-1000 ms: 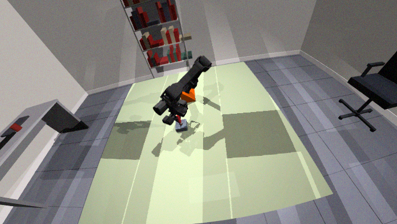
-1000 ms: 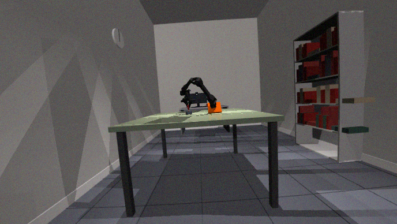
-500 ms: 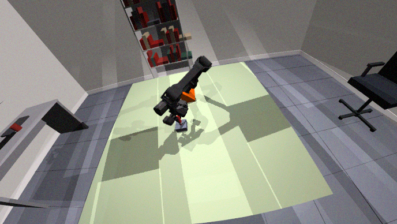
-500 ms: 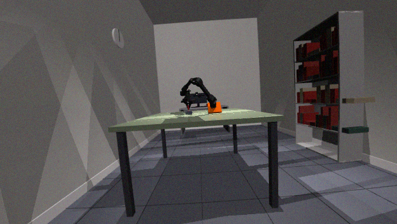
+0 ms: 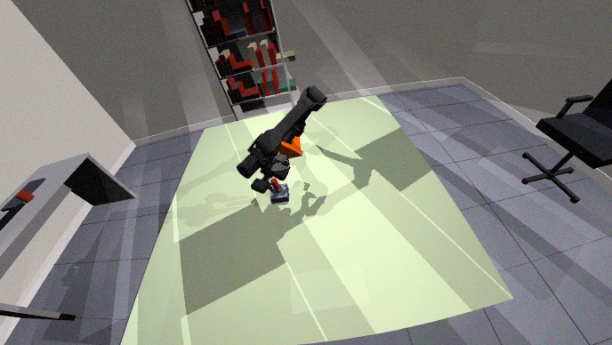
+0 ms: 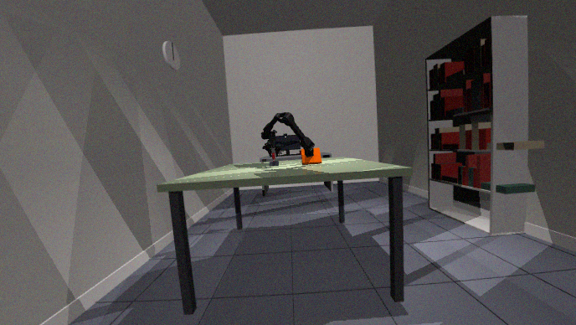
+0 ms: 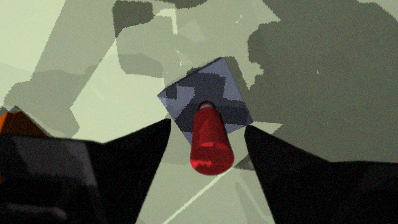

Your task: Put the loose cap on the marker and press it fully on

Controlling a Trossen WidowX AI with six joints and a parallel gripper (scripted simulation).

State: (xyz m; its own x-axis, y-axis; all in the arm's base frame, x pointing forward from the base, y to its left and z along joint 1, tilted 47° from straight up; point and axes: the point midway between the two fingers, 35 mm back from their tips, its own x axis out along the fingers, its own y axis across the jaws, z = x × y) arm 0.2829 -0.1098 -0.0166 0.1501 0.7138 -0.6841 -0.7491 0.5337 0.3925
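My gripper tip is now 1 cm below the red cap.
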